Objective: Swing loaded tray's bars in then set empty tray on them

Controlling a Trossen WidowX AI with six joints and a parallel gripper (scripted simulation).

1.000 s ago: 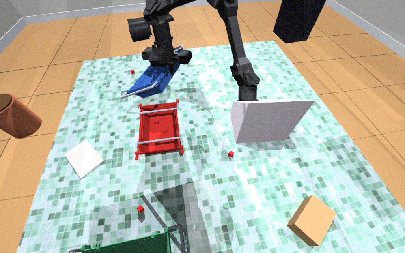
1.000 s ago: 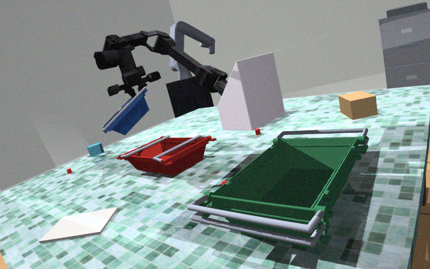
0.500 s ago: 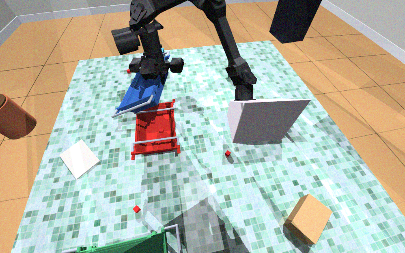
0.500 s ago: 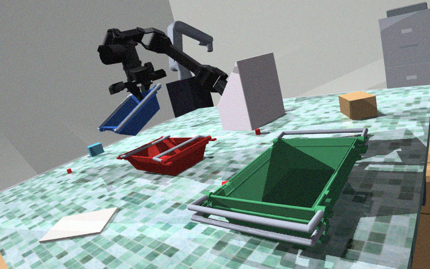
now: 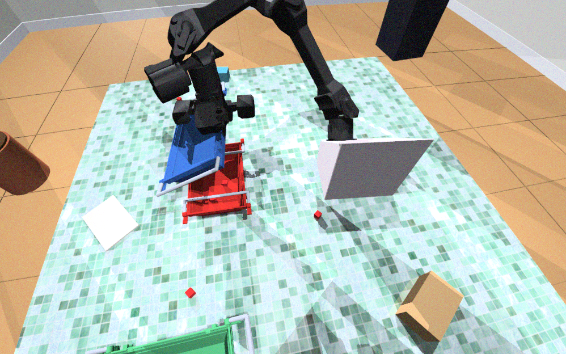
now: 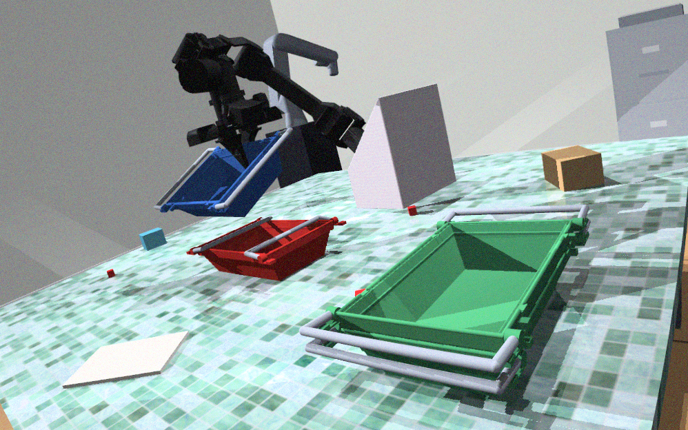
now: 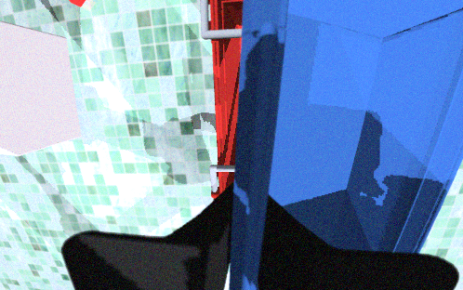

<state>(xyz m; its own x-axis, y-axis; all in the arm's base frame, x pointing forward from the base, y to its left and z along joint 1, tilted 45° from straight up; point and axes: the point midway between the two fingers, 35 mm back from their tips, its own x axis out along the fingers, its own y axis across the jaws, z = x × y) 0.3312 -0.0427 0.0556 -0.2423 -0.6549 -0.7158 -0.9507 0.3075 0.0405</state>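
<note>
Right now my gripper tip is 7 cm short of the blue tray and 1 cm to the left of it. The rest, counted from my gripper tip: tan box: 51 cm to the left, 36 cm behind, 15 cm below; flat white plate: 37 cm ahead, 18 cm below, 6 cm to the left; cyan cube: 55 cm to the right, 16 cm below, 5 cm behind.
</note>
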